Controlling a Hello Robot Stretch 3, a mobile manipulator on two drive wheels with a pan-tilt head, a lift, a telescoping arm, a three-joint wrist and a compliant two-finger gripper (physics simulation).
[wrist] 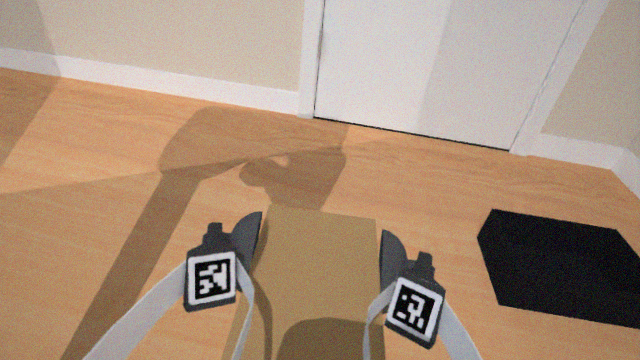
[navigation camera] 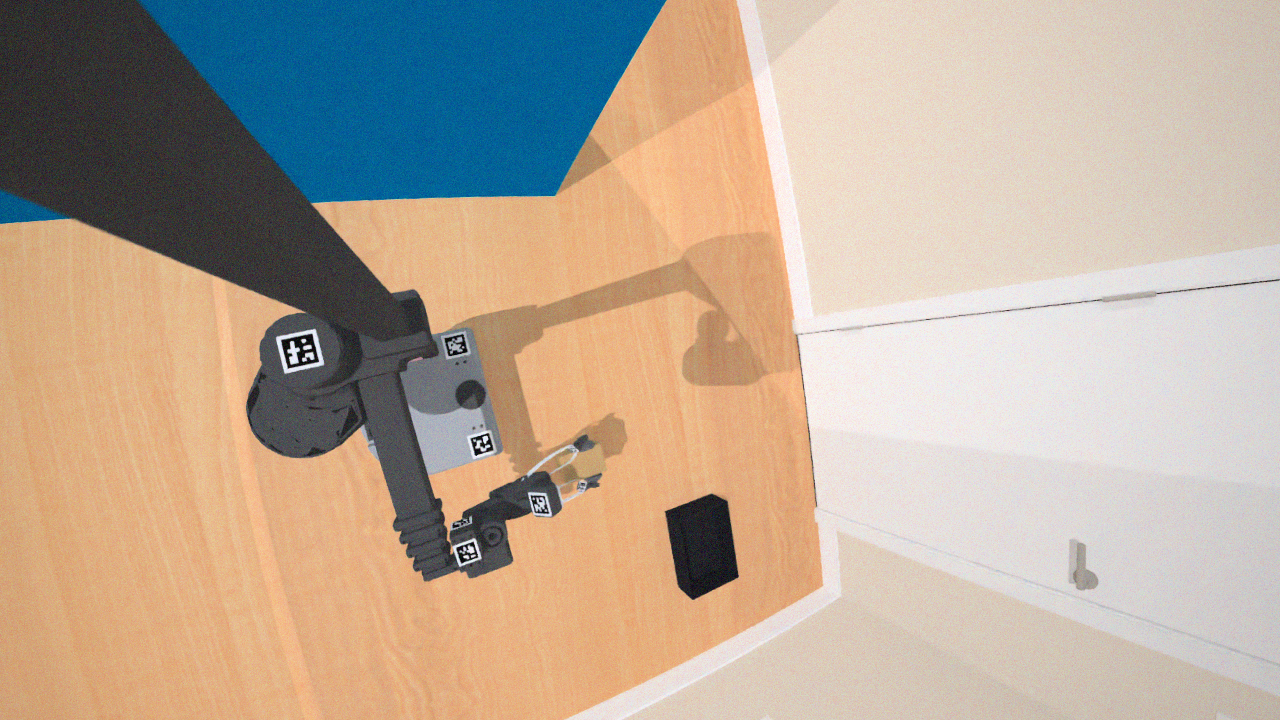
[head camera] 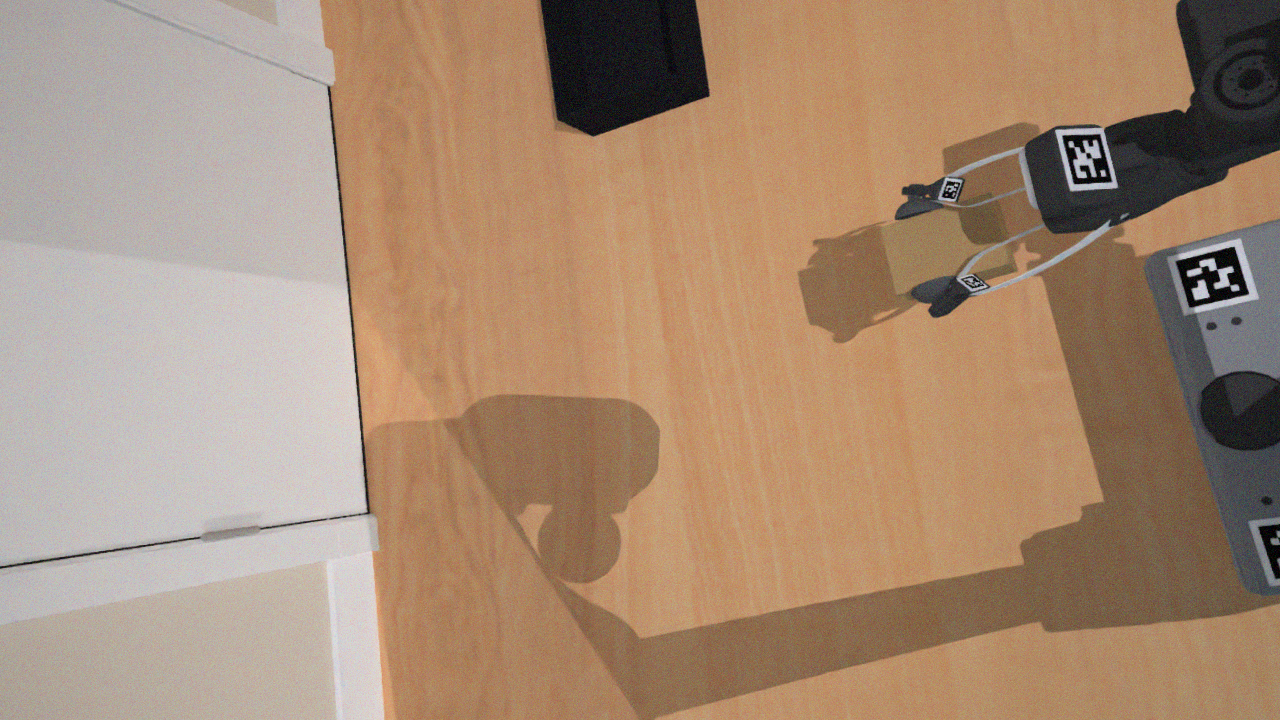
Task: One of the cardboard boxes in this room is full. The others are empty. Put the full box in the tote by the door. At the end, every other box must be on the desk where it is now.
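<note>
A tan cardboard box is between the two fingertips of my gripper, which is shut on it. It hangs over the wooden floor in front of my base, and its shadow falls beside it. Its lower part is cut off in the wrist view. The black tote stands on the floor near the door, apart from the box, to its right in the wrist view. Its inside is too dark to make out. The other boxes do not show in these views.
The white door is closed beyond the tote. Beige walls with white baseboards meet beside it. My grey base is close to the held box. A large blue surface lies at the top of the navigation view.
</note>
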